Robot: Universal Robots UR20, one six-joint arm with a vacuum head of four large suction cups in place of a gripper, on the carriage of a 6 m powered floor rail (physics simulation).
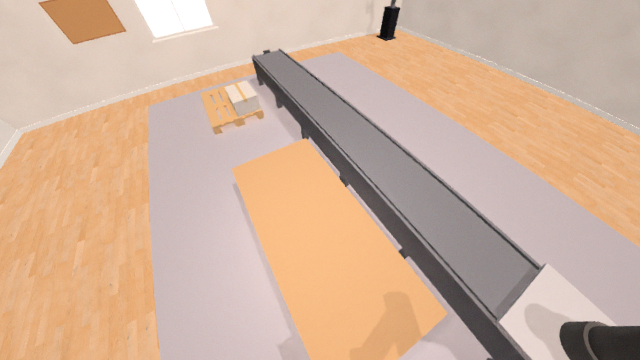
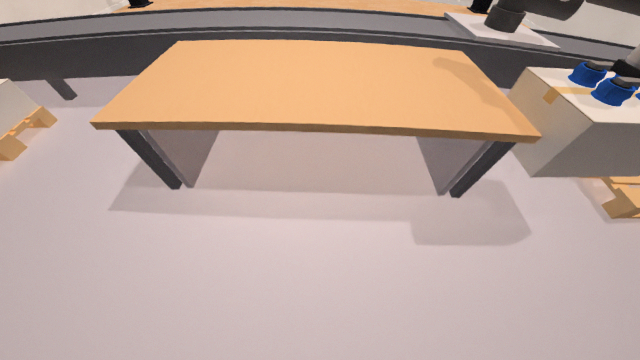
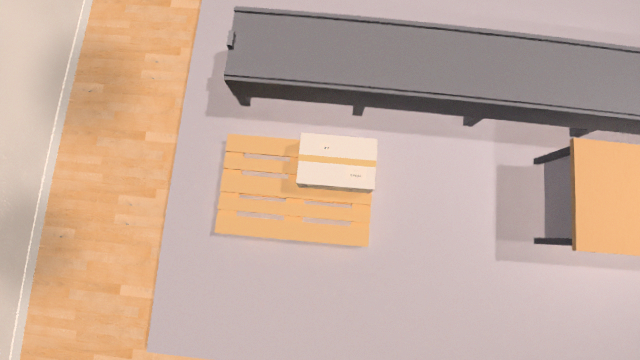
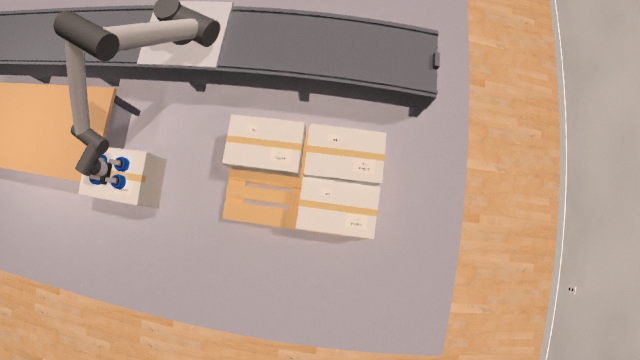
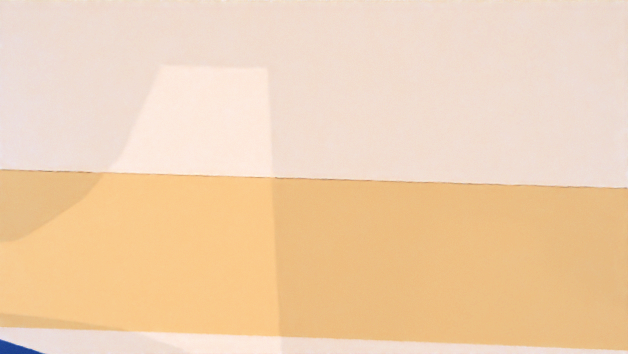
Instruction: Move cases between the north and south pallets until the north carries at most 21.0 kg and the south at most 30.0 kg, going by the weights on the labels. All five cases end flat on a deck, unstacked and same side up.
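Places are measured from the arm's base along level axes (x left, y back, z up), in centimetres.
Pixels of known places: hand at its tool point: (image 4: 112, 172) (image 5: 322, 250); arm's base at its link origin: (image 1: 582, 347) (image 2: 498, 27).
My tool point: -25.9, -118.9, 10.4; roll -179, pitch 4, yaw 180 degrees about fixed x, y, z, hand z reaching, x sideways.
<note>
Ahead of a thing's pixels: the offset from my tool point to its top centre, as dx, dy, dz. Level surfaces: height alone.
My suction head (image 2: 612, 82) (image 4: 109, 171) has its blue cups on the top of a white, tan-taped case (image 2: 595, 145) (image 4: 152, 182) (image 5: 400, 100) and holds it level above the floor, at the table's south end. Three white cases @[+104.4, +38.7, -25.1] (image 4: 250, 157) @[+164.9, +38.6, -24.3] (image 4: 330, 165) @[+164.8, -0.9, -27.9] (image 4: 320, 220) lie flat on the south pallet (image 4: 257, 212) (image 2: 625, 200); its near-table front quarter is bare slats. One white case (image 1: 245, 102) (image 2: 12, 107) (image 3: 320, 175) lies flat on the north pallet (image 1: 220, 122) (image 3: 292, 235), at its rail-side corner. The weights on the labels are too small to read.
The wooden table @[dz -14.4] (image 1: 325, 225) (image 2: 300, 85) (image 3: 605, 195) (image 4: 45, 125) stands between the pallets, close to the held case. The dark floor rail (image 1: 350, 120) (image 3: 400, 60) (image 4: 320, 55) runs behind the table and pallets, with the arm's white carriage (image 2: 465, 25) (image 4: 215, 50) on it.
</note>
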